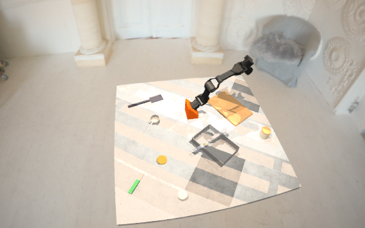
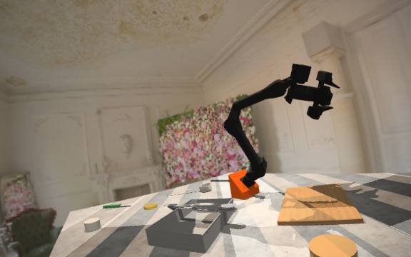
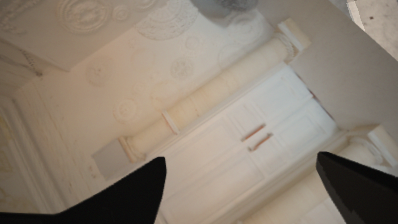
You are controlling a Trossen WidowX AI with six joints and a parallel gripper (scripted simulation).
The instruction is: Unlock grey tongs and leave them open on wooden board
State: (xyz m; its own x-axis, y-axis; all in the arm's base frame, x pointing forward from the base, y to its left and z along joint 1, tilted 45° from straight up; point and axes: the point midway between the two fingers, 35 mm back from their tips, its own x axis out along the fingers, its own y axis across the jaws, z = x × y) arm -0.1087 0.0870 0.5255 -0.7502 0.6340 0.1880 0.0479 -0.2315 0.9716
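My gripper tip is 470 mm short of the yellow lock piece, 490 mm to the left of it and 320 mm above it. From my gripper tip the other things lie so: grey roasting tin 480 mm ahead, 400 mm to the right, 360 mm below; then black spatula 120 mm behind, 790 mm to the right, 380 mm below; then wooden board 130 mm ahead, 110 mm to the right, 380 mm below.
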